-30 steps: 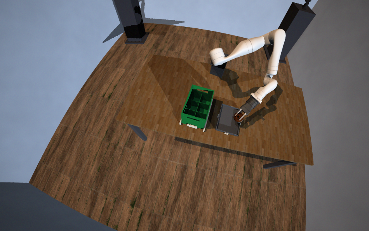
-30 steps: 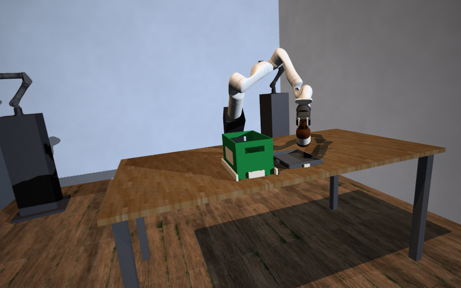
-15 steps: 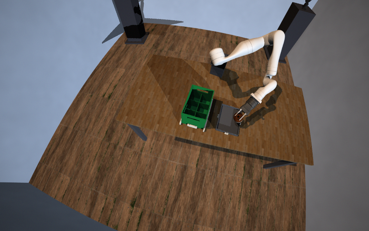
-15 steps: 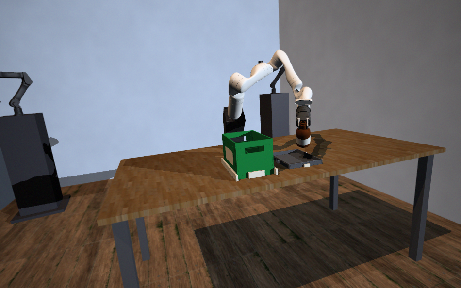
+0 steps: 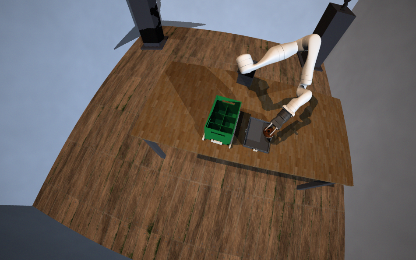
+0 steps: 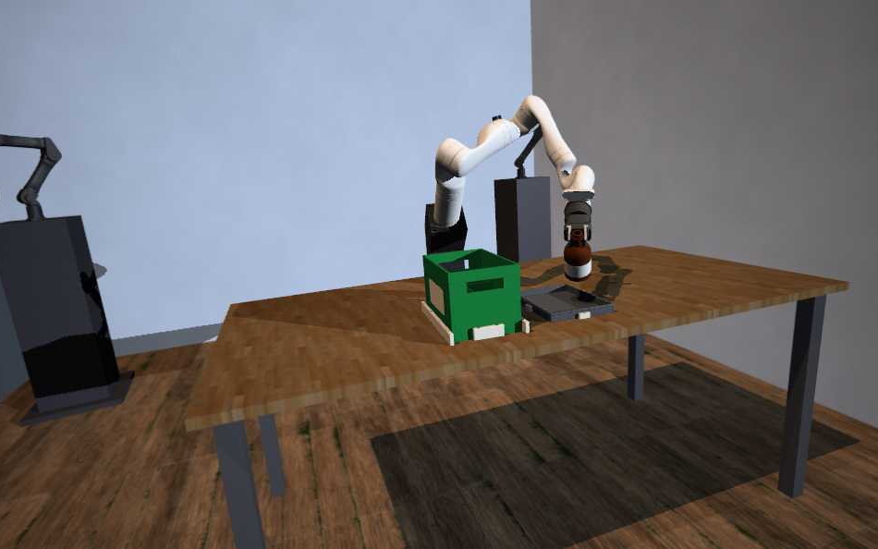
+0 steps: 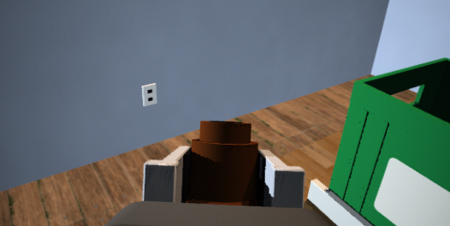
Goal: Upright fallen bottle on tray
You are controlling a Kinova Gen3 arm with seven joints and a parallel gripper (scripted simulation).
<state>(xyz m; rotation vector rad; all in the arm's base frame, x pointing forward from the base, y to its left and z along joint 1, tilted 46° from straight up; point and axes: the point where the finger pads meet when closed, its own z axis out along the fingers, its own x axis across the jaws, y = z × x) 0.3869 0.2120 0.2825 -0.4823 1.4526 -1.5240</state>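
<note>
Now: hand 50 mm above the brown bottle, 20 mm past it and 10 mm to the right of it. Also, from my hand: green crate (290 mm to the right, 120 mm below, 100 mm behind); tray (190 mm below, 60 mm behind, 10 mm to the right).
</note>
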